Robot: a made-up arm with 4 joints. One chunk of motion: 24 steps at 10 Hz.
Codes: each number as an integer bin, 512 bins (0 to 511) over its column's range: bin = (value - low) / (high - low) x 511, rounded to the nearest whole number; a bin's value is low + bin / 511 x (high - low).
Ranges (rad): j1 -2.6..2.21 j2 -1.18..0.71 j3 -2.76..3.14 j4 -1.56..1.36
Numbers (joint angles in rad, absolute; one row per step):
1: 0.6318 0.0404 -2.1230 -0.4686
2: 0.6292 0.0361 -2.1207 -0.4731
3: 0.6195 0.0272 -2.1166 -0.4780
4: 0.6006 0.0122 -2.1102 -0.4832
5: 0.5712 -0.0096 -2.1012 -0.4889
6: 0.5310 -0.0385 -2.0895 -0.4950
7: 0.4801 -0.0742 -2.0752 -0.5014
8: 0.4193 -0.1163 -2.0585 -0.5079
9: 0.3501 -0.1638 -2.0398 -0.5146
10: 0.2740 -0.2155 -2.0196 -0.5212
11: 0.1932 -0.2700 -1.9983 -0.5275
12: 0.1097 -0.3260 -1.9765 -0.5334
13: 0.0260 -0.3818 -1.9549 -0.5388
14: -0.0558 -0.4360 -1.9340 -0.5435
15: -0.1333 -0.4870 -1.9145 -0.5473
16: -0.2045 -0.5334 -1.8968 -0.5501
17: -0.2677 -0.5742 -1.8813 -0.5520
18: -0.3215 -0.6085 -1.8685 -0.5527
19: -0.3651 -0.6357 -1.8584 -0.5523
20: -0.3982 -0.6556 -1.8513 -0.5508
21: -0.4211 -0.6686 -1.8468 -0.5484
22: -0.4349 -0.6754 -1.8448 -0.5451
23: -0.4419 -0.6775 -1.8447 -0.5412
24: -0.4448 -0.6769 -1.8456 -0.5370
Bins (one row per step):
1: 343 330 55 191
2: 343 329 55 190
3: 342 326 56 189
4: 340 322 56 188
5: 337 316 57 187
6: 333 309 58 186
7: 327 299 59 185
8: 321 288 61 184
9: 313 275 62 183
10: 305 261 64 182
11: 297 246 66 181
12: 288 231 68 180
13: 279 216 70 179
14: 270 201 72 178
15: 262 187 73 177
16: 254 175 75 177
17: 248 164 76 176
18: 242 155 77 176
19: 237 147 78 176
20: 234 142 79 177
21: 231 138 79 177
22: 230 136 79 178
23: 229 136 79 178
24: 229 136 79 179

